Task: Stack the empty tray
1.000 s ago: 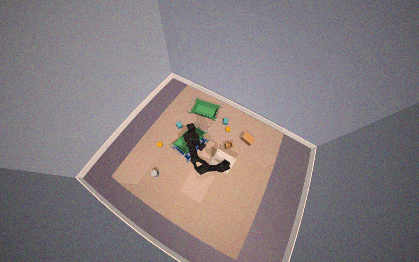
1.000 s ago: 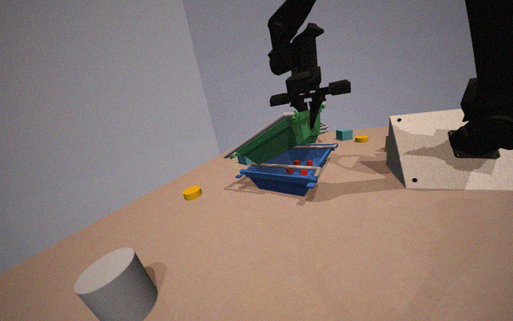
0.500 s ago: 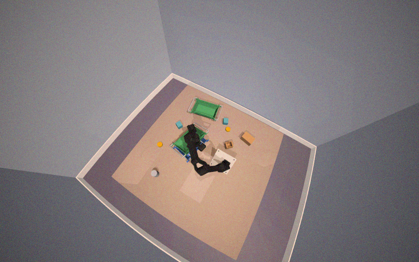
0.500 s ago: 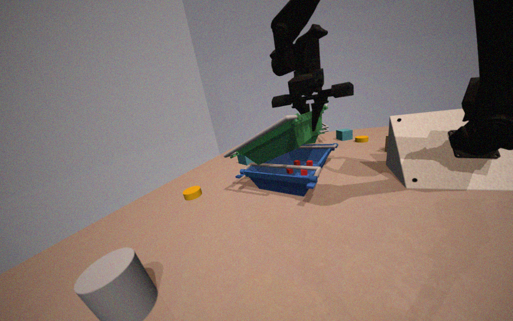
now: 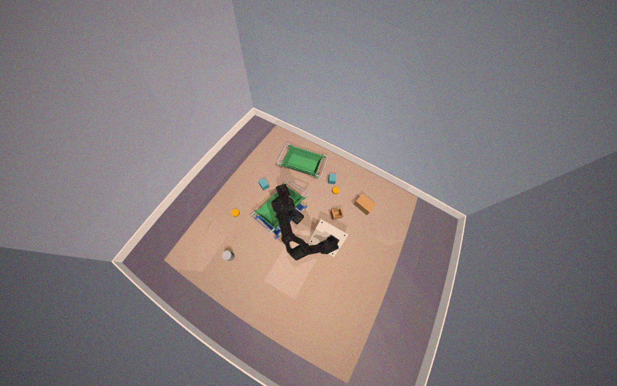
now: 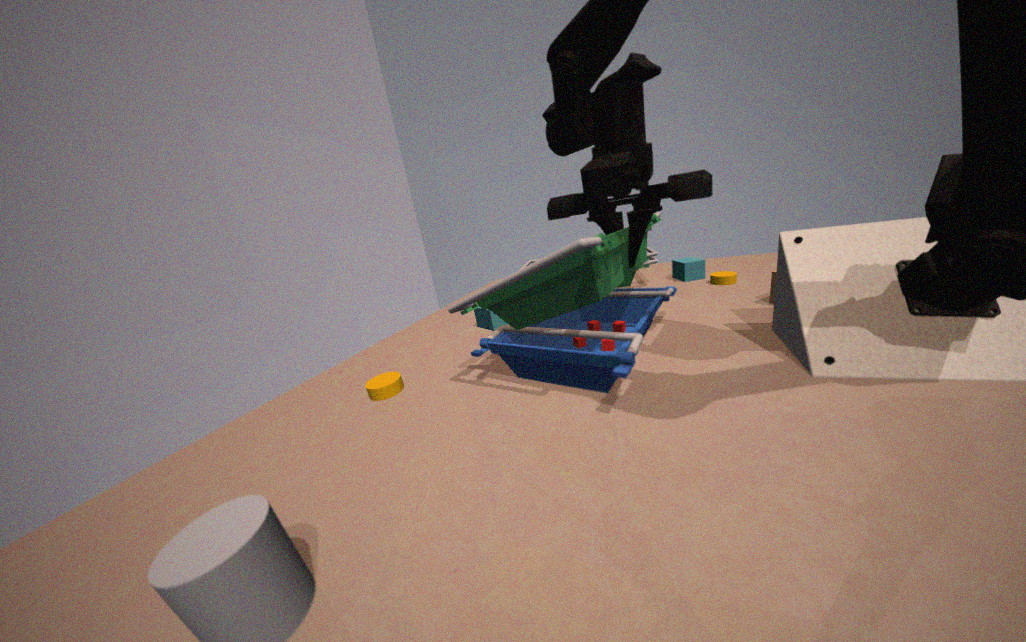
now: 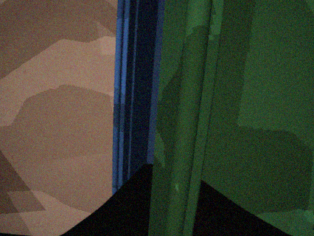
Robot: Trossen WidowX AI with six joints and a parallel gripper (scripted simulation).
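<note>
Right now the green tray is 8 cm ahead of my gripper tip, 1 cm to the right of it and 1 cm above it. From my gripper tip the other things lie so: grey cylinder: 40 cm to the left, 17 cm ahead, 8 cm below; then small brown box: 25 cm behind, 21 cm to the right, 10 cm below.
</note>
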